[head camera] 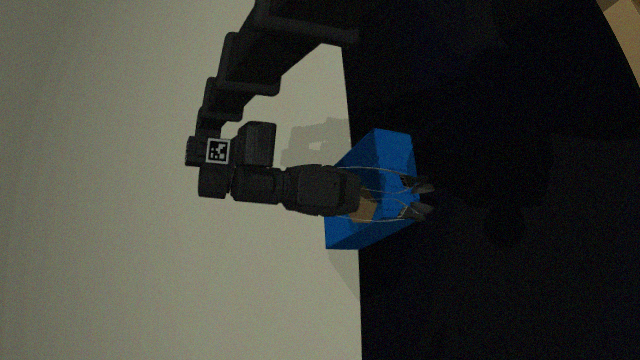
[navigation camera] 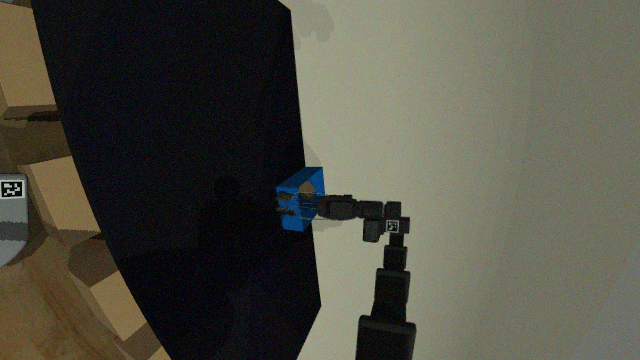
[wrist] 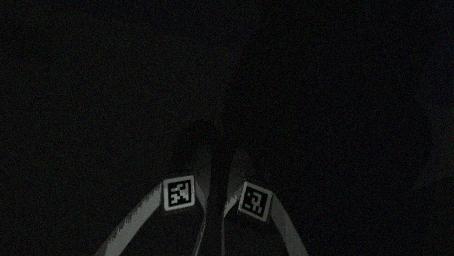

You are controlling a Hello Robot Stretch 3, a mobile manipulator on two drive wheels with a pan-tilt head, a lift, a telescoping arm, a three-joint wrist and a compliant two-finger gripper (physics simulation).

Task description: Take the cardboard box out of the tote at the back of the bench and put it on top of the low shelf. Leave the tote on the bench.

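Places are measured from the robot's base along level axes (x ahead, y left, z up), in metres.
Pixels of known places: gripper, fingertip midpoint: (head camera: 432, 199) (navigation camera: 276, 203) (wrist: 221, 163).
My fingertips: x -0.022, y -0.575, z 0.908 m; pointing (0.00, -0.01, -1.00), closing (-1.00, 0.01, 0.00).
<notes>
Behind a point stands the place of what it marks.
A blue tote (head camera: 380, 147) @(y -0.854, x -0.136, z 0.852 m) (navigation camera: 313, 176) @(y -1.103, x 0.055, z 0.808 m) stands at the edge of the dark bench (head camera: 492, 268) @(y -0.548, x 0.095, z 0.762 m) (navigation camera: 176, 96) @(y -0.341, x 0.241, z 0.762 m), next to the pale wall. A brown cardboard box (head camera: 364, 209) @(y -1.018, x -0.004, z 0.796 m) (navigation camera: 306, 188) @(y -1.018, x -0.004, z 0.807 m) shows inside the tote. My gripper (head camera: 423, 196) @(y -0.575, x -0.022, z 0.908 m) (navigation camera: 283, 203) @(y -0.575, x -0.022, z 0.908 m) (wrist: 221, 163) @(y -0.575, x -0.022, z 0.908 m) reaches across the top of the tote, and its fingertips lie past the tote's far side, over the bench. The fingers stand close together with nothing visible between them. The wrist view is almost black and shows only the two fingers with their tags.
The pale wall (head camera: 133, 223) @(y -1.122, x 0.087, z 1.391 m) (navigation camera: 448, 116) @(y -1.045, x 0.332, z 1.457 m) runs along the bench's back edge. A patch of tan checked floor (navigation camera: 103, 294) (head camera: 626, 26) @(y -0.406, x -0.537, z 0.270 m) shows beyond the bench. My arm links (navigation camera: 391, 286) @(y -0.315, x -0.086, z 1.246 m) extend toward the tote from the side.
</notes>
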